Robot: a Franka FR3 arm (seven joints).
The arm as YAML. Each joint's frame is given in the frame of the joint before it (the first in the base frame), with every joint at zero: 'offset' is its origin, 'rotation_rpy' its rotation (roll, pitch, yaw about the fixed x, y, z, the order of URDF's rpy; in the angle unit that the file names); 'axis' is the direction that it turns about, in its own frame. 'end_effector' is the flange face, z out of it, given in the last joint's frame.
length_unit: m
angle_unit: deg
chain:
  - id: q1
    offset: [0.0, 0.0, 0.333]
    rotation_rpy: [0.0, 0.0, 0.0]
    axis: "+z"
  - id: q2
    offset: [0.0, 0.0, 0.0]
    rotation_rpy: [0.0, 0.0, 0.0]
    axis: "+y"
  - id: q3
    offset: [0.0, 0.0, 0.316]
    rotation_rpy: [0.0, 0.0, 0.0]
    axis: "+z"
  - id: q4
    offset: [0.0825, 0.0, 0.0]
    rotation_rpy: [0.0, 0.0, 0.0]
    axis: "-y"
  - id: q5
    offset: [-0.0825, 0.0, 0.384]
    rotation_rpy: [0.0, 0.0, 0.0]
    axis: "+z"
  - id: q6
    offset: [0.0, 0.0, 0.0]
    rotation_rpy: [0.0, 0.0, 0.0]
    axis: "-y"
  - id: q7
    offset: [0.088, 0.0, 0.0]
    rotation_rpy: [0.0, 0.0, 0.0]
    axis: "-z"
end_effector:
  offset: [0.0, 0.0, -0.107]
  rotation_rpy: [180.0, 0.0, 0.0]
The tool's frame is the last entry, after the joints.
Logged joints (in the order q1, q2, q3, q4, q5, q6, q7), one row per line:
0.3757 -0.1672 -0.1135 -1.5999 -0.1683 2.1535 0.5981
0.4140 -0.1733 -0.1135 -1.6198 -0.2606 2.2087 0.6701
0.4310 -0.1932 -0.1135 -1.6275 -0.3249 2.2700 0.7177
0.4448 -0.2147 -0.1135 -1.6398 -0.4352 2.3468 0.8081
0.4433 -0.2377 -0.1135 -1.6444 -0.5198 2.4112 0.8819
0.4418 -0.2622 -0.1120 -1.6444 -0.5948 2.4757 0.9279
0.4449 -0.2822 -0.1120 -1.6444 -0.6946 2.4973 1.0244
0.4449 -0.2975 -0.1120 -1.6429 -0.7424 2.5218 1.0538
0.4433 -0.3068 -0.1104 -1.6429 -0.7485 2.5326 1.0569
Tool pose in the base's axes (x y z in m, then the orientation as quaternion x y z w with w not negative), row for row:
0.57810 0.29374 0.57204 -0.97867 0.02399 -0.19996 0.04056
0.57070 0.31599 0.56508 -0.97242 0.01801 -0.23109 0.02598
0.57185 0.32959 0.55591 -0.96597 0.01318 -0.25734 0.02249
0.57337 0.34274 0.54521 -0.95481 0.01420 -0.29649 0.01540
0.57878 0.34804 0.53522 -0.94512 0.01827 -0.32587 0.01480
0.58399 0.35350 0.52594 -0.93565 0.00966 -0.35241 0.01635
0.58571 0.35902 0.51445 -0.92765 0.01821 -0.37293 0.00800
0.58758 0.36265 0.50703 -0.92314 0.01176 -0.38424 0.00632
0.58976 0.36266 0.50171 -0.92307 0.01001 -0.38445 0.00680
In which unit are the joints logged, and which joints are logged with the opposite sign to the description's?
The joints are logged in radians. Opposite sign: q2, q3.
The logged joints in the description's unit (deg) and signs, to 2 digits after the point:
21.53 9.58 6.50 -91.67 -9.64 123.39 34.27
23.72 9.93 6.50 -92.81 -14.93 126.55 38.39
24.69 11.07 6.50 -93.25 -18.62 130.06 41.12
25.49 12.30 6.50 -93.95 -24.94 134.46 46.30
25.40 13.62 6.50 -94.22 -29.78 138.15 50.53
25.31 15.02 6.42 -94.22 -34.08 141.85 53.16
25.49 16.17 6.42 -94.22 -39.80 143.08 58.69
25.49 17.05 6.42 -94.13 -42.54 144.49 60.38
25.40 17.58 6.33 -94.13 -42.89 145.11 60.56

